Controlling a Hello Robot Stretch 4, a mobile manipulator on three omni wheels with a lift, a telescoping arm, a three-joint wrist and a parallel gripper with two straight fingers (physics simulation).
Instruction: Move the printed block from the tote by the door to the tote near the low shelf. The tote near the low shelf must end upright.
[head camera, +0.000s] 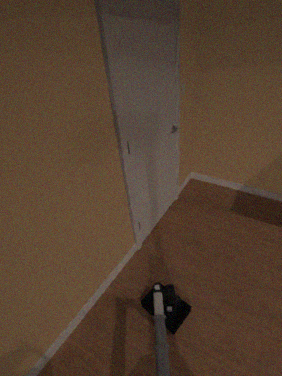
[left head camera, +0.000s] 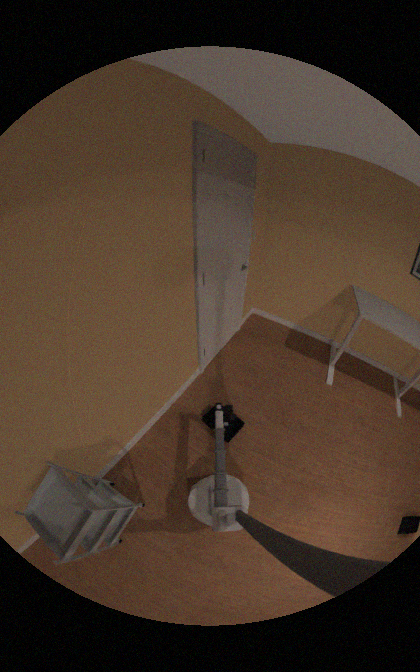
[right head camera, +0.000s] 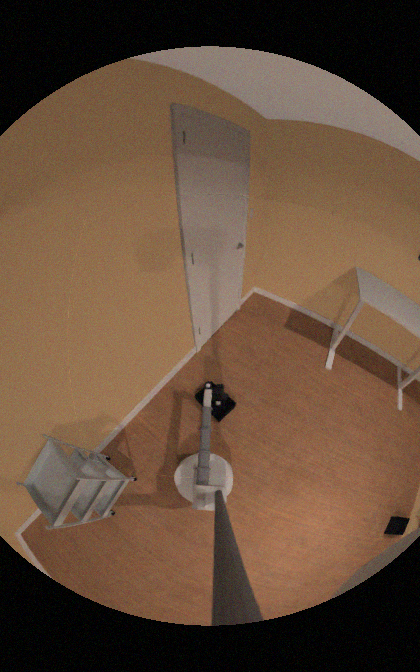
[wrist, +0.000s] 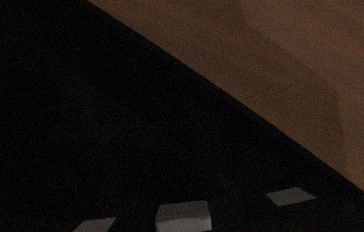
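The tote by the door (head camera: 181, 316) (left head camera: 239, 425) (right head camera: 230, 406) (wrist: 200, 82) is black and stands on the floor beneath my arm's end. The printed block (wrist: 183, 217), a small pale grey piece with rounded edges, shows inside it at the bottom of the wrist view. My gripper (wrist: 191, 200) is open, with one pale fingertip on each side of the block. Whether the fingers touch the block cannot be told. A small black tote (left head camera: 409, 524) (right head camera: 396, 525) stands on the floor at the far right, apparently the other tote. The low shelf cannot be clearly made out.
A grey three-tier cart (left head camera: 77, 535) (right head camera: 67, 502) stands by the left wall. The white door (head camera: 145, 100) (left head camera: 225, 225) (right head camera: 212, 200) is behind the near tote. A white table (left head camera: 390, 320) (right head camera: 387, 300) stands along the right wall.
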